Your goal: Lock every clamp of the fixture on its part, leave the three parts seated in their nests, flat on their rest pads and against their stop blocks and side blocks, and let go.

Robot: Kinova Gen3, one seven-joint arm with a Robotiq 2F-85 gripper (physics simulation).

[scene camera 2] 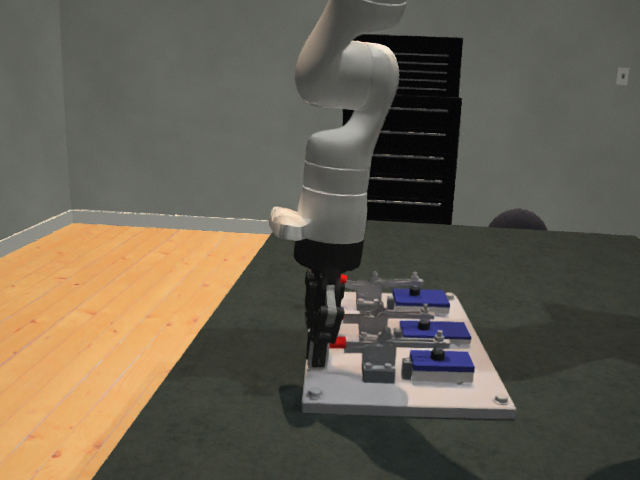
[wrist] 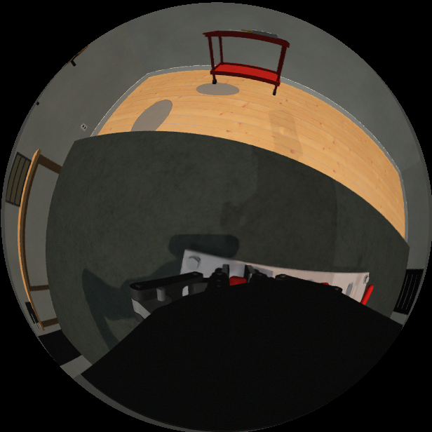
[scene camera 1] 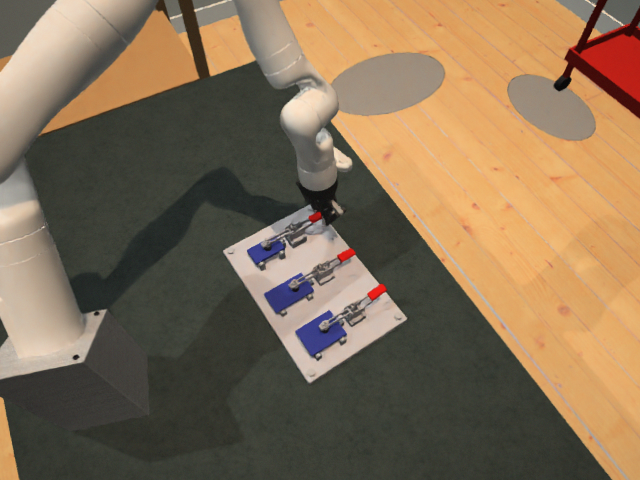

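Pixels of known places: gripper, fingertip midpoint: [scene camera 2: 315, 364] [scene camera 1: 323, 220]; arm's base, origin of the base link: [scene camera 1: 53, 337].
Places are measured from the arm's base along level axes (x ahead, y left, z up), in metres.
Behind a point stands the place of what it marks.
Three blue-topped parts [scene camera 1: 273, 250] {x 0.387, y 0.112, z -0.205 m} [scene camera 1: 279, 298] {x 0.354, y 0.008, z -0.214 m} [scene camera 1: 315, 338] {x 0.380, y -0.103, z -0.210 m} [scene camera 2: 460, 361] {x 0.353, y 0.128, z -0.205 m} sit in a row on the pale fixture plate [scene camera 1: 361, 335] {x 0.466, y -0.130, z -0.231 m} [scene camera 2: 351, 397] {x 0.474, y 0.187, z -0.231 m} [wrist: 350, 280]. They look flat; fine contact with the stop and side blocks is too small to tell. Each clamp arm lies about level, its black-tipped spindle [scene camera 2: 437, 354] {x 0.380, y 0.131, z -0.197 m} down on its part. The red handles [scene camera 1: 345, 255] {x 0.513, y 0.026, z -0.194 m} [scene camera 1: 377, 291] {x 0.525, y -0.082, z -0.179 m} of the middle and far clamps point outward, low. My gripper [scene camera 1: 326, 218] {x 0.521, y 0.140, z -0.218 m} [scene camera 2: 318, 361] {x 0.521, y 0.140, z -0.218 m} [wrist: 235, 272] is shut on the red handle [scene camera 1: 314, 217] {x 0.496, y 0.135, z -0.184 m} [scene camera 2: 337, 342] {x 0.496, y 0.144, z -0.186 m} [wrist: 237, 281] of the clamp nearest scene camera 2. The fingers partly hide that handle.
The plate lies on a dark mat [scene camera 1: 465, 382] {x 0.598, y -0.298, z -0.245 m} [scene camera 2: 232, 413] {x 0.600, y 0.221, z -0.246 m} with bolts [scene camera 1: 398, 317] [scene camera 2: 501, 398] at its corners. The robot's base block [scene camera 1: 113, 361] {x 0.056, y -0.046, z -0.063 m} stands to the left in scene camera 1. A red cart [wrist: 245, 73] stands beyond on the wooden floor.
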